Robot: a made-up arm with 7 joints.
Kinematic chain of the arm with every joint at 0, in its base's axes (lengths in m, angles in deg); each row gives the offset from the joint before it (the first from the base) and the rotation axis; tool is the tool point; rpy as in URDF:
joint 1: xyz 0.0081 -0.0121 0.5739 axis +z
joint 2: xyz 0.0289 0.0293 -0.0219 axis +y
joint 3: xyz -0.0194 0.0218 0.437 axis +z
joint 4: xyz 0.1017 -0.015 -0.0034 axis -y
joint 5: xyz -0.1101 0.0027 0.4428 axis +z
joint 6: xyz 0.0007 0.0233 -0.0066 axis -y
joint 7: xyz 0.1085 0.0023 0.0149 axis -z
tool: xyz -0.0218 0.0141 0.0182 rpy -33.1 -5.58 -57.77
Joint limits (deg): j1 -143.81..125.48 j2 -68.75..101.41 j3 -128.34..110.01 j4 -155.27..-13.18 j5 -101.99..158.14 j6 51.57..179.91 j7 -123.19..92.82
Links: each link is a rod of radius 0.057 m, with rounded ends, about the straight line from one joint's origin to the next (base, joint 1, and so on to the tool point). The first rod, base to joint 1, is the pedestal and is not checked.
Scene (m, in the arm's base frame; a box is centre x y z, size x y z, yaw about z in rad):
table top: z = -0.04
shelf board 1: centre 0.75 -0.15 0.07 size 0.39 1 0.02 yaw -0.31
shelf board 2: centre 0.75 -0.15 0.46 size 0.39 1 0.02 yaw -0.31
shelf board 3: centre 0.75 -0.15 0.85 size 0.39 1 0.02 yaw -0.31
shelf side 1: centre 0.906 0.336 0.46 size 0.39 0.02 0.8 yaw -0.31
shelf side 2: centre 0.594 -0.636 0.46 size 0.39 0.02 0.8 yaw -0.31
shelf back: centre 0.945 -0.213 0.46 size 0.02 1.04 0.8 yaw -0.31
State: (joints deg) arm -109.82 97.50 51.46 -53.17 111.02 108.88 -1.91
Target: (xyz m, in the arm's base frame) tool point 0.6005 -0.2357 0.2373
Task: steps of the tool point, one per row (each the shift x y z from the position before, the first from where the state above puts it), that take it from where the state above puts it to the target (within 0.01 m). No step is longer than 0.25 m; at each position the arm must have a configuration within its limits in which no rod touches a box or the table.
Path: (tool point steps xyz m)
1: -0.0801 0.0409 -0.0282
2: -0.0664 0.0465 -0.0105
3: -0.0564 0.0488 0.0064
4: 0.2043 0.0485 0.0111
5: 0.1629 0.1084 0.0184
6: 0.1050 0.1470 0.0265
7: 0.0400 0.1594 0.0358
8: -0.0212 0.1464 0.0458
9: 0.0912 -0.0294 -0.0107
10: 0.0889 -0.0278 0.0011
11: 0.0830 -0.0272 0.0096

